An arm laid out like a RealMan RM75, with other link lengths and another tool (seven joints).
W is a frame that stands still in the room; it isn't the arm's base.
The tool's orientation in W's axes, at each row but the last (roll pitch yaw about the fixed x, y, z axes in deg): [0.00, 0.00, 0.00]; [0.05, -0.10, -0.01]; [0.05, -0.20, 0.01]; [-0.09, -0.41, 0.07]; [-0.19, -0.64, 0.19]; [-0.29, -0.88, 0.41]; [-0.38, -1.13, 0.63]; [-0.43, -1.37, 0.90]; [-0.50, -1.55, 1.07]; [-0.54, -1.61, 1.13]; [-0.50, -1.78, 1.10]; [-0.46, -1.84, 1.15]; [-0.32, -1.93, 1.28]
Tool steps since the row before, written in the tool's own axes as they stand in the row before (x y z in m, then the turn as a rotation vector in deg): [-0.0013, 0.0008, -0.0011, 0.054, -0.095, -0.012]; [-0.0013, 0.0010, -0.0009, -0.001, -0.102, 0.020]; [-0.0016, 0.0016, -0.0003, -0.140, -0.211, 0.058]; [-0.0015, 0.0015, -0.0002, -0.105, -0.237, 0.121]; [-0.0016, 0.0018, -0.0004, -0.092, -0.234, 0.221]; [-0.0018, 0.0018, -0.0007, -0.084, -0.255, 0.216]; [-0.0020, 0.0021, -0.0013, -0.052, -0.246, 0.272]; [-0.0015, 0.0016, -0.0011, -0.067, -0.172, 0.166]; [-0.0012, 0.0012, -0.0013, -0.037, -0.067, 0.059]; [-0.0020, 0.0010, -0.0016, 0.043, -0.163, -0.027]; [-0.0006, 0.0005, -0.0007, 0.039, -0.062, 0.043]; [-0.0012, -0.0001, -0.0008, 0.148, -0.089, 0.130]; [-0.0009, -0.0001, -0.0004, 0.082, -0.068, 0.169]
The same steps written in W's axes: [-0.0013, 0.0008, -0.0011, 0.054, -0.095, -0.012]; [-0.0013, 0.0010, -0.0009, -0.001, -0.102, 0.020]; [-0.0016, 0.0016, -0.0003, -0.140, -0.211, 0.057]; [-0.0015, 0.0015, -0.0002, -0.106, -0.237, 0.121]; [-0.0016, 0.0018, -0.0004, -0.094, -0.234, 0.221]; [-0.0018, 0.0018, -0.0007, -0.086, -0.255, 0.216]; [-0.0020, 0.0021, -0.0014, -0.055, -0.245, 0.273]; [-0.0015, 0.0016, -0.0011, -0.068, -0.172, 0.166]; [-0.0012, 0.0012, -0.0013, -0.037, -0.067, 0.059]; [-0.0020, 0.0009, -0.0017, 0.047, -0.162, -0.024]; [-0.0006, 0.0005, -0.0007, 0.039, -0.061, 0.045]; [-0.0012, -0.0001, -0.0008, 0.145, -0.085, 0.135]; [-0.0009, -0.0001, -0.0004, 0.078, -0.065, 0.172]
